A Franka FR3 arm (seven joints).
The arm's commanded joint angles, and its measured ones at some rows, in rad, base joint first. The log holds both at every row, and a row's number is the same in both.
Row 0, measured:
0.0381 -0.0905 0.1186 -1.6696 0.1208 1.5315 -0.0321
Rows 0 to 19, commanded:
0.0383 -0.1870 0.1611 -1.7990 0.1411 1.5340 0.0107
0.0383 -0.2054 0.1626 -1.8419 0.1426 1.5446 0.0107
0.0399 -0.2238 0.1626 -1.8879 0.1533 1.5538 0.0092
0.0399 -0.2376 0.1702 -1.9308 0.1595 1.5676 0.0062
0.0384 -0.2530 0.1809 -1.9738 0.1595 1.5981 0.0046
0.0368 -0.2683 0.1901 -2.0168 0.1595 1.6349 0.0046
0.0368 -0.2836 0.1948 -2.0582 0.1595 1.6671 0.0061
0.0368 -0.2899 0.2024 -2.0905 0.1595 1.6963 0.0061
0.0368 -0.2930 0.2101 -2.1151 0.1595 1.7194 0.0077
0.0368 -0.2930 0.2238 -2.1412 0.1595 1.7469 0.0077
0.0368 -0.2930 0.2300 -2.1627 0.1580 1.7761 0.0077
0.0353 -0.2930 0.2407 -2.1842 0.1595 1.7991 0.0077
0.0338 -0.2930 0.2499 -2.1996 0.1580 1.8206 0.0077
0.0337 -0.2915 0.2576 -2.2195 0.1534 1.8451 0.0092
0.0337 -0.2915 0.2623 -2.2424 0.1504 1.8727 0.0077
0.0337 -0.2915 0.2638 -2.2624 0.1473 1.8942 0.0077
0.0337 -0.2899 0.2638 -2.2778 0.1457 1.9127 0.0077
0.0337 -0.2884 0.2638 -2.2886 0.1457 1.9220 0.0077
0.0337 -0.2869 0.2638 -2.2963 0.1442 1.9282 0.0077
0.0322 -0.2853 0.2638 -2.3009 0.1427 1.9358 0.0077
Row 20, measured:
0.0449 -0.2525 0.2538 -2.2449 0.1383 1.8903 0.0082
